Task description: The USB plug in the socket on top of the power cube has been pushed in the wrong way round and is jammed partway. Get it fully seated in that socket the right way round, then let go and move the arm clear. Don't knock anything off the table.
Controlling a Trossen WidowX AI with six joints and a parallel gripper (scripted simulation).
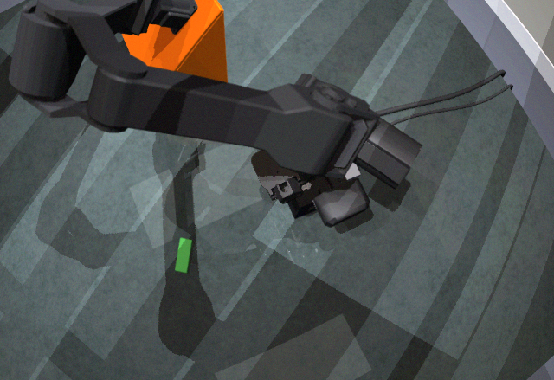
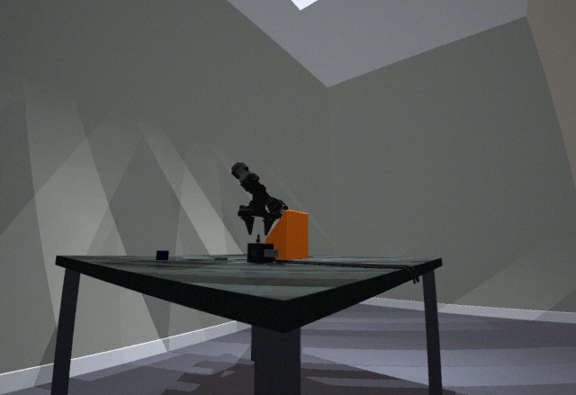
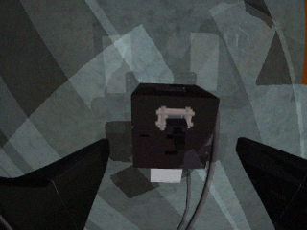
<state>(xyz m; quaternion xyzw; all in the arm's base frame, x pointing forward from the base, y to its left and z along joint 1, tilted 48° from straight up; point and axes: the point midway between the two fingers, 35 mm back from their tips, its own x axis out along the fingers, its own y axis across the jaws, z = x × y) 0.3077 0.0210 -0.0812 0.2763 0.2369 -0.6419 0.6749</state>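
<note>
Right now my gripper tip is 2 cm above the USB plug. Round my gripper tip: dark blue cube (24 cm ahead, 33 cm to the right, 9 cm below); green block (1 cm ahead, 22 cm to the right, 11 cm below).
</note>
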